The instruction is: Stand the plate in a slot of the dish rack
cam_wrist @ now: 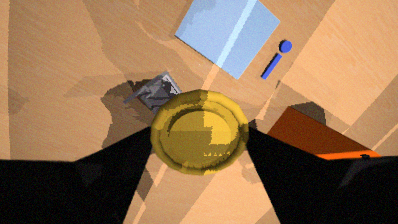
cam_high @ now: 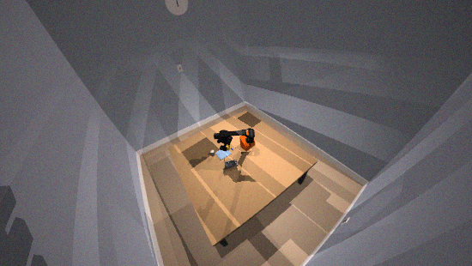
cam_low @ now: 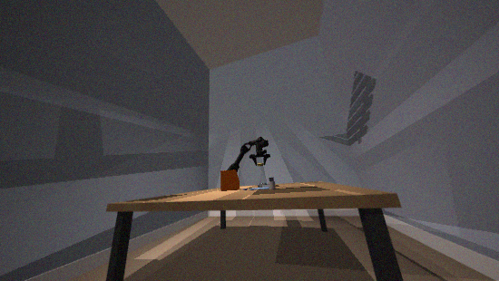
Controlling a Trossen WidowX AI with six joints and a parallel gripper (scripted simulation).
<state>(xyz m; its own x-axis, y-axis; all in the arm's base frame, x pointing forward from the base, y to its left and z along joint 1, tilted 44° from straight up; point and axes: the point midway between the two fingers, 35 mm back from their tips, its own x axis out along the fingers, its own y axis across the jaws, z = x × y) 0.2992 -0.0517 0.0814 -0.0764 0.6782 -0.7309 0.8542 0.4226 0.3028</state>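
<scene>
My gripper tip is now 20 mm short of the grey dish rack, 60 mm to the right of it and 170 mm above it. From my gripper tip the other things lie so: yellow plate (10 mm above); blue spoon (110 mm behind, 140 mm to the right, 190 mm below); white cup (110 mm ahead, 200 mm to the right, 170 mm below).
</scene>
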